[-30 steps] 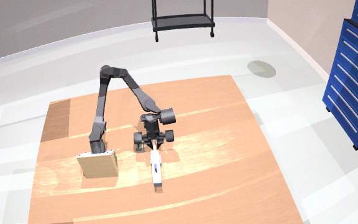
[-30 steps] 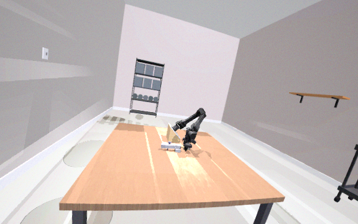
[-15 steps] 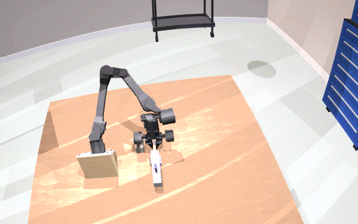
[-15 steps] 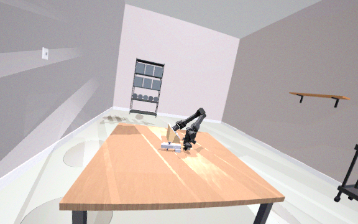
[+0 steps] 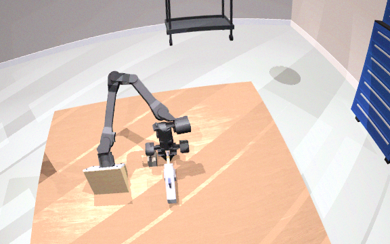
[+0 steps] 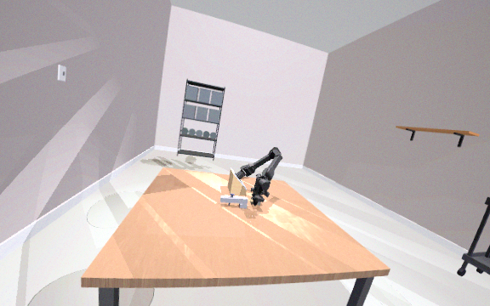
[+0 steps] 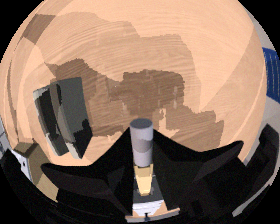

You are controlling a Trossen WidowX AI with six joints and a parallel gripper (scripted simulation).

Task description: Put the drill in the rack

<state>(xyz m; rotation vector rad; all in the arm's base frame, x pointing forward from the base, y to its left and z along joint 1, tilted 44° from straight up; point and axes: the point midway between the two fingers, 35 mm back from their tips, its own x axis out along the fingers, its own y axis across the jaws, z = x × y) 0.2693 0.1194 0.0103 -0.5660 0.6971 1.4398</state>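
The grey rack lies 7 cm behind my gripper tip and 3 cm to the left of it. Round my gripper tip: white block 15 cm to the right, 2 cm above, 1 cm behind; then blue key 17 cm to the right, 3 cm above, 2 cm behind; then drill 4 cm to the right, 3 cm above.
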